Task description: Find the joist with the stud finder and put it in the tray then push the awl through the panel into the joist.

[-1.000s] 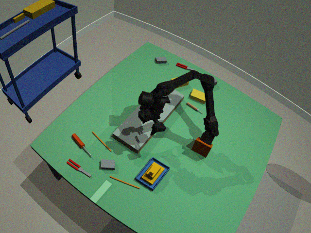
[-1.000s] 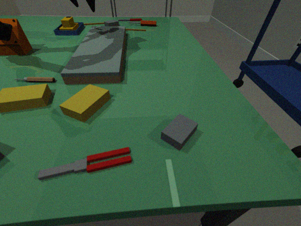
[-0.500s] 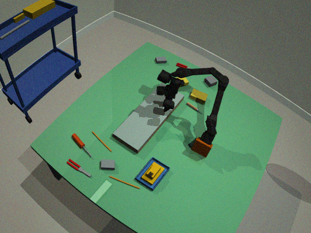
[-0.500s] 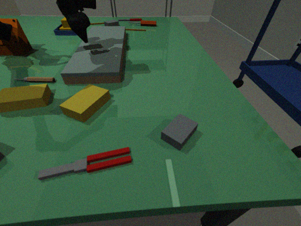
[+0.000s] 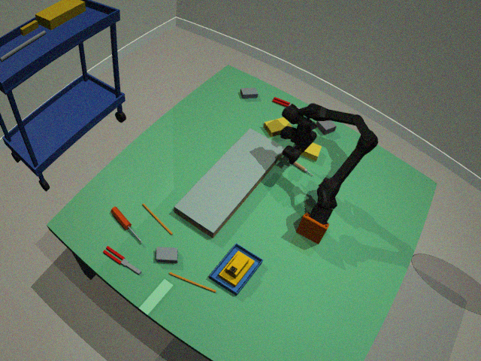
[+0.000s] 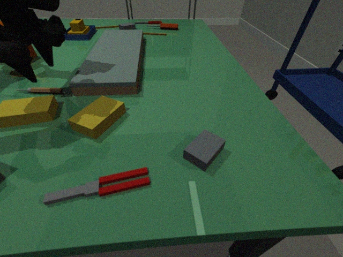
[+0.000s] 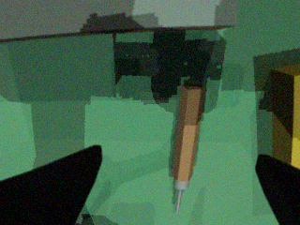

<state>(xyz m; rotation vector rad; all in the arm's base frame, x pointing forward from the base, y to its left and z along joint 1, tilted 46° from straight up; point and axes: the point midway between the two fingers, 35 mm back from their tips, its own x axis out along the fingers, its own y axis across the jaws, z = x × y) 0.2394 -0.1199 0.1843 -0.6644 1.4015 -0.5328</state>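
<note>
Now: the awl 50 mm below my gripper tip, 40 mm behind it and 10 mm to the right of it. Round my gripper tip: blue tray: 540 mm to the left, 130 mm behind, 40 mm below; yellow stud finder: 550 mm to the left, 130 mm behind, 10 mm below.
</note>
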